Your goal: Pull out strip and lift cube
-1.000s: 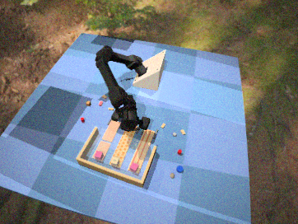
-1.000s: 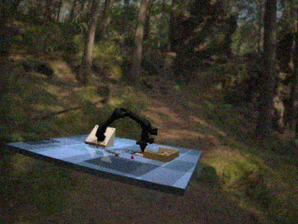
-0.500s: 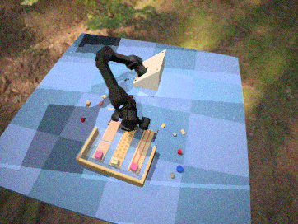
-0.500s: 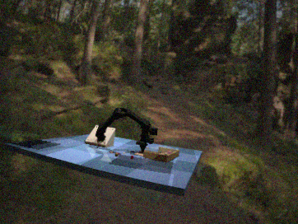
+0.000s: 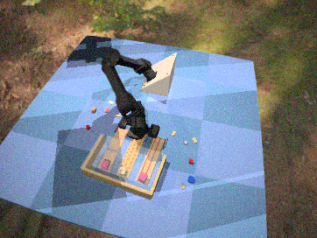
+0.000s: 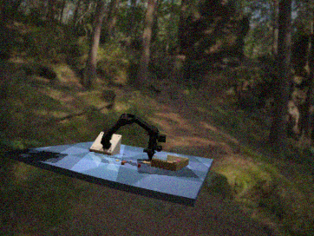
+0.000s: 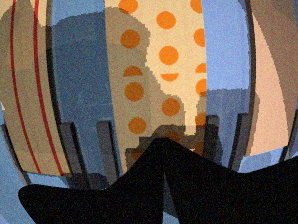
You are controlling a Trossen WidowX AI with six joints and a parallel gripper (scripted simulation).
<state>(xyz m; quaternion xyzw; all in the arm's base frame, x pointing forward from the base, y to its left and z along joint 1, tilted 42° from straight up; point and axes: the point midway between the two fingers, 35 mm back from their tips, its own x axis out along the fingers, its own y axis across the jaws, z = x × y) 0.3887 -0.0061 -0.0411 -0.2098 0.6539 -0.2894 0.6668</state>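
The dotted strip lies 10 cm ahead of my gripper tip and 1 cm to the right of it. Also, from my gripper tip: blue block 17 cm ahead, 28 cm to the left.
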